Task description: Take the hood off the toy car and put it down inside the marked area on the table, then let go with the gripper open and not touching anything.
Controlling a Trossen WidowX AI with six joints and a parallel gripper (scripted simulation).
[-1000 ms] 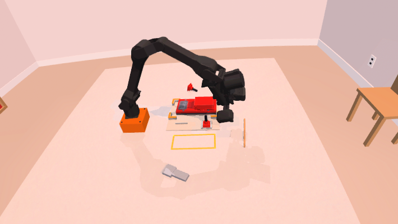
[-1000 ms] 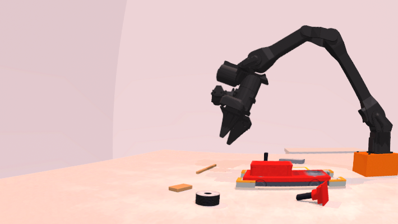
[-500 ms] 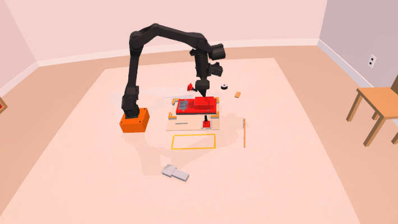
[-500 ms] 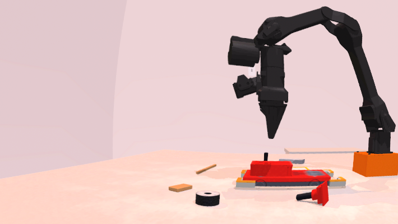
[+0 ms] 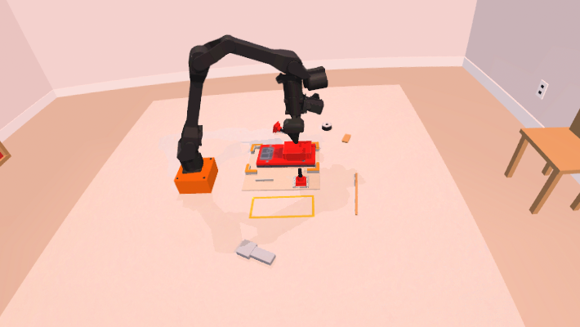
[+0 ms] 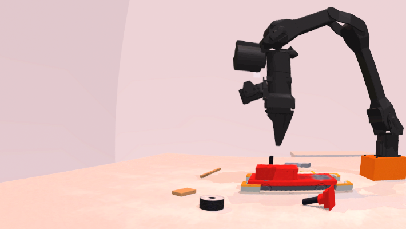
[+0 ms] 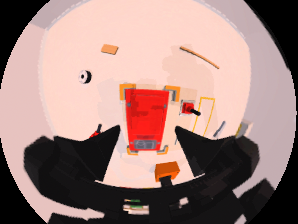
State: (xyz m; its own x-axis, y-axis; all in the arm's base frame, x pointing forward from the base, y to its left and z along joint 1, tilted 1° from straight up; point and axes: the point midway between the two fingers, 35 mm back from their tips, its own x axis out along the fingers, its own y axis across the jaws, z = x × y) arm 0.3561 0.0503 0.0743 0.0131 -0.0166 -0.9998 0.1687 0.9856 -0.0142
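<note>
My gripper tip is 60 mm above the red hood. Also, from my gripper tip: black wheel (170 mm to the left, 130 mm ahead, 90 mm below); then small wooden block (190 mm ahead, 90 mm below, 80 mm to the left); then thin wooden stick (200 mm to the right, 150 mm ahead, 90 mm below).
</note>
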